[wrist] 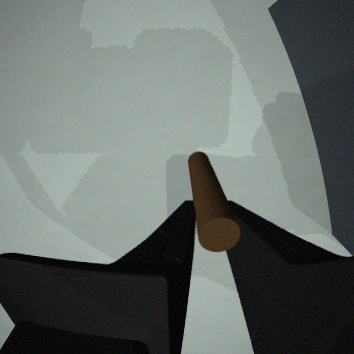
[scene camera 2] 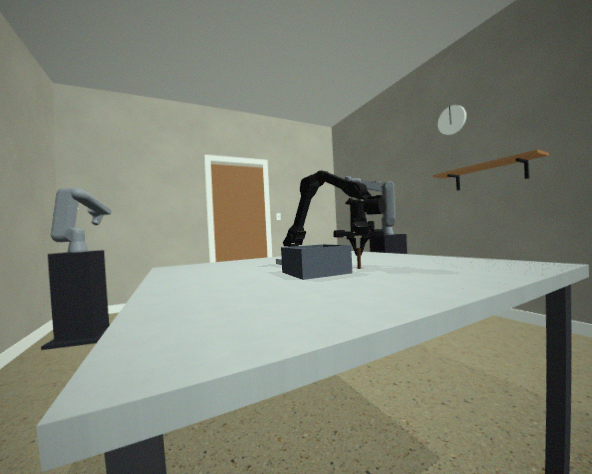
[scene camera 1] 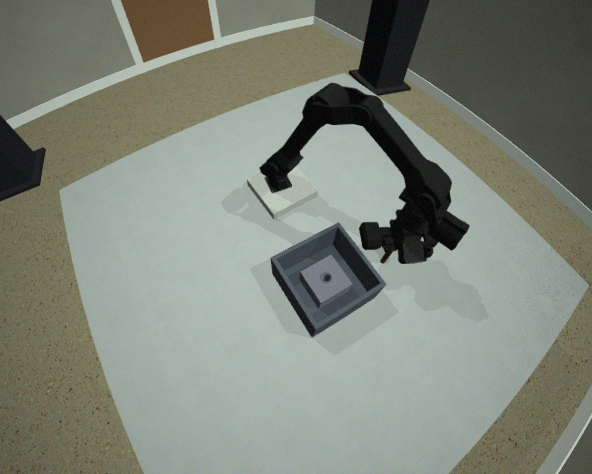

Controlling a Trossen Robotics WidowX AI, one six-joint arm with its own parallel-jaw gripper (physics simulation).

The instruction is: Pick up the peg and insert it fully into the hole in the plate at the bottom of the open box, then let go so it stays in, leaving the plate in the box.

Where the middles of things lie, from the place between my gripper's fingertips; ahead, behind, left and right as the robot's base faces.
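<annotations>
Brown peg [wrist: 217, 230]: my gripper is 10 mm above it and 10 mm short of it. Going by their middles, the brown peg is the nearest to my gripper of the things named here. Counted from my hand: pale plate [scene camera 1: 325, 280], 180 mm to the right and 20 mm below; blue-grey box [scene camera 1: 366, 282], 180 mm to the right.
</annotations>
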